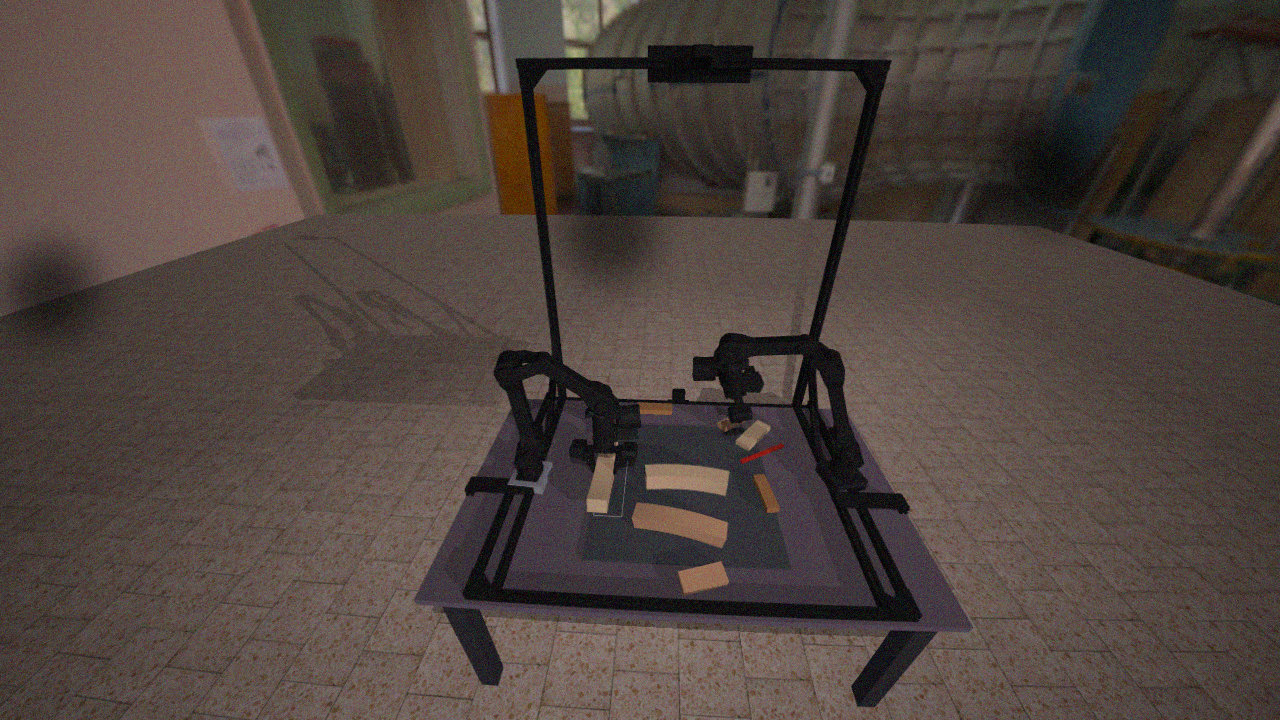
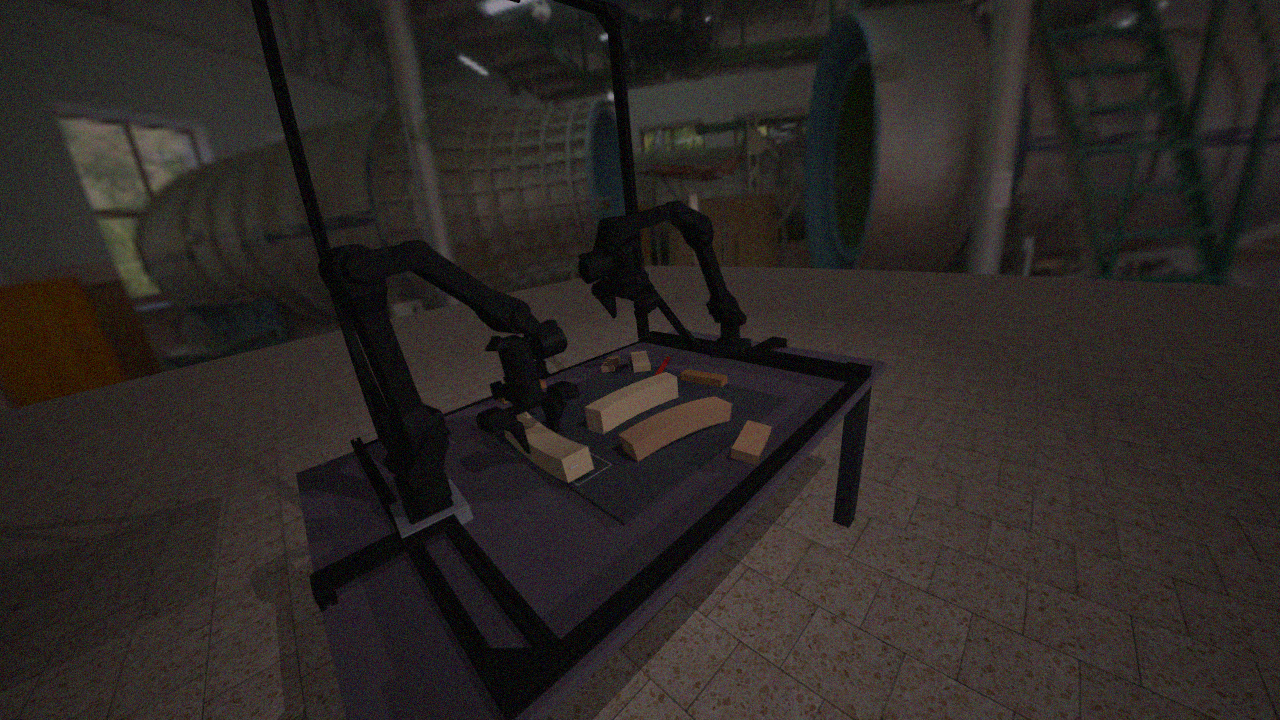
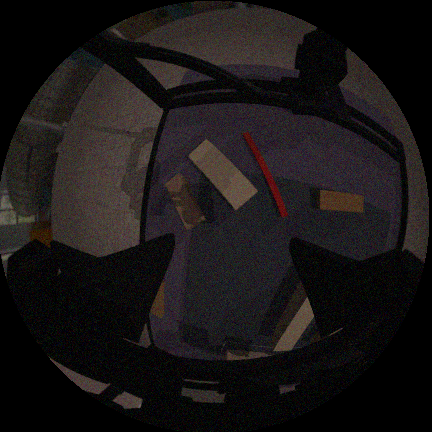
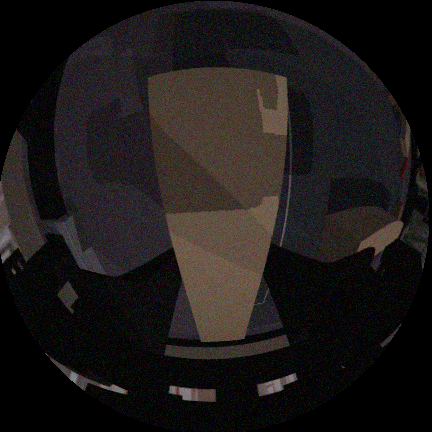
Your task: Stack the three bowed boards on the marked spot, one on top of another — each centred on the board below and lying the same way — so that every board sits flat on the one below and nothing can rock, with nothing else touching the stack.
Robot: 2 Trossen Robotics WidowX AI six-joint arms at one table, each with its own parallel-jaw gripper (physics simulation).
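Places are measured from the left arm's base along level axes (x ahead, y left, z up), in millimetres.
Pixels of known places: left gripper, between the fingertips: (image 2: 627,322) (image 3: 234,242); right gripper, between the fingertips: (image 1: 604,473) (image 2: 541,446) (image 4: 220,247); left arm's base, origin of its link: (image 1: 842,471) (image 2: 730,342) (image 3: 308,90); right arm's base, origin of its link: (image 1: 530,472) (image 2: 428,505) (image 4: 62,253).
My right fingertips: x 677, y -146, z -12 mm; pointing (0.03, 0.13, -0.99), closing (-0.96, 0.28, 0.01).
For each thing: its top centre in the pictures, then the offset to it from my right fingertips.
- second pale bowed board, centre of its top: (image 4: 386,241) (image 3: 308,316) (image 2: 635,389) (image 1: 688,473) 225 mm back, 79 mm left, 34 mm up
- tan-orange bowed board, centre of its top: (image 2: 678,412) (image 1: 681,517) 165 mm back, 212 mm left, 31 mm up
- pale block, centre of its top: (image 3: 219,170) (image 2: 640,358) (image 1: 753,432) 503 mm back, 76 mm right, 1 mm down
- small brown block, centre of its top: (image 3: 180,199) (image 2: 610,359) (image 1: 732,418) 460 mm back, 154 mm right, 1 mm up
- red stick, centre of its top: (image 3: 265,168) (image 2: 663,363) (image 1: 762,451) 498 mm back, 4 mm left, 8 mm down
- tan block, centre of its top: (image 2: 751,435) (image 1: 703,575) 178 mm back, 351 mm left, 1 mm up
My right gripper (image 1: 605,454) (image 2: 535,428) (image 4: 220,247) is shut on a pale bowed board (image 1: 600,488) (image 2: 556,453) (image 4: 215,150), near its far end. The board points lengthwise toward the front, over the left part of the thin outlined spot (image 1: 608,515) (image 4: 290,190); whether it touches the mat is unclear. A second pale bowed board (image 1: 687,479) (image 2: 631,402) lies across the middle of the dark mat. A tan-orange bowed board (image 1: 680,524) (image 2: 675,428) lies in front of it. My left gripper (image 1: 738,415) (image 3: 234,242) is open and empty, above the back right of the table.
A pale block (image 1: 752,435) (image 3: 223,174), a small brown block (image 3: 185,201) and a red stick (image 1: 761,453) (image 3: 267,175) lie at the back right. An orange block (image 1: 766,493) (image 3: 342,201) lies right, a tan block (image 1: 703,577) (image 2: 750,441) in front, another orange block (image 1: 656,409) at the back edge.
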